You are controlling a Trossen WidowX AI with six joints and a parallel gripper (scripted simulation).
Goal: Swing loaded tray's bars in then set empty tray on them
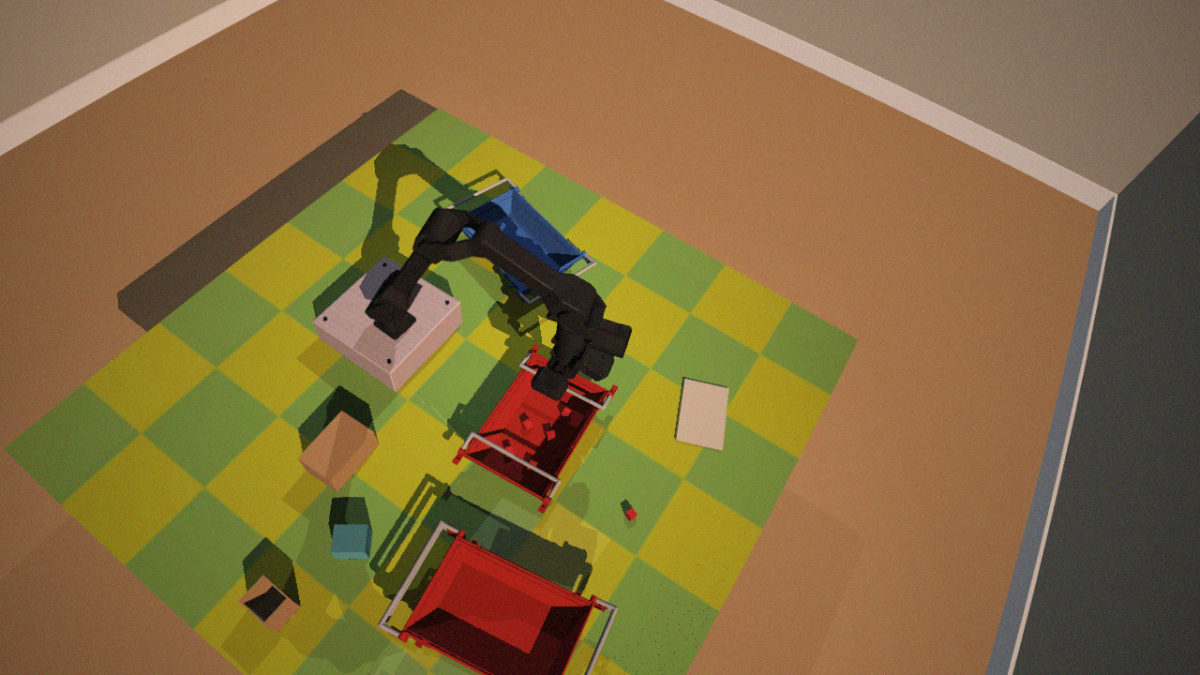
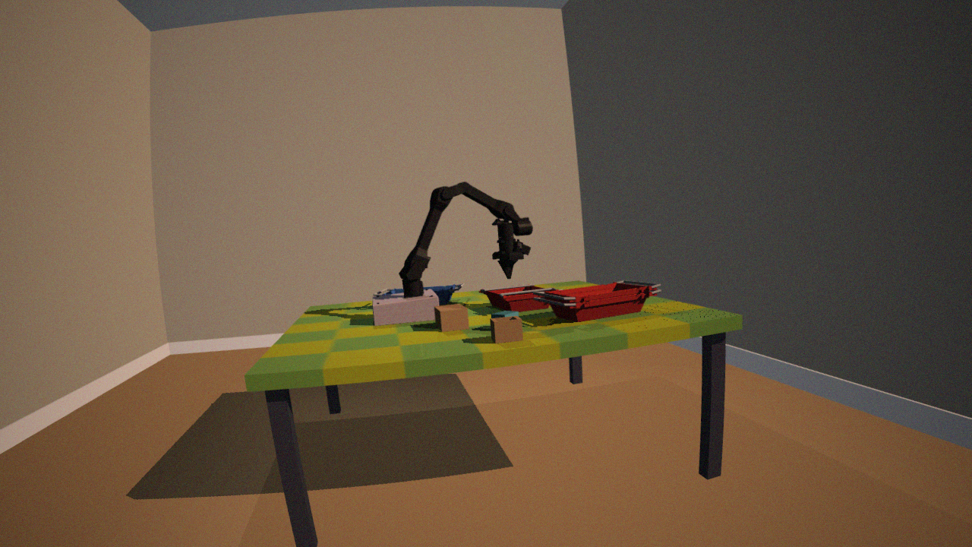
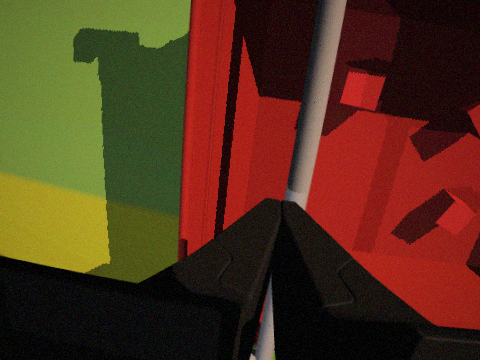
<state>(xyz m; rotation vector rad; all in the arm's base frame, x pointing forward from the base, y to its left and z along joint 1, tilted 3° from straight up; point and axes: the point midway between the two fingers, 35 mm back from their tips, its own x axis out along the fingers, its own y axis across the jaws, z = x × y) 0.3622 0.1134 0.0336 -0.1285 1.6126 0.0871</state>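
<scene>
The blue tray is 320 mm behind my gripper tip, 250 mm to the left of it and 50 mm below it. Also, from my gripper tip: teal cube (480 mm to the right, 120 mm behind, 70 mm below); flat plate (260 mm ahead, 160 mm to the left, 90 mm below); small red block (260 mm ahead, 120 mm to the right, 90 mm below).
</scene>
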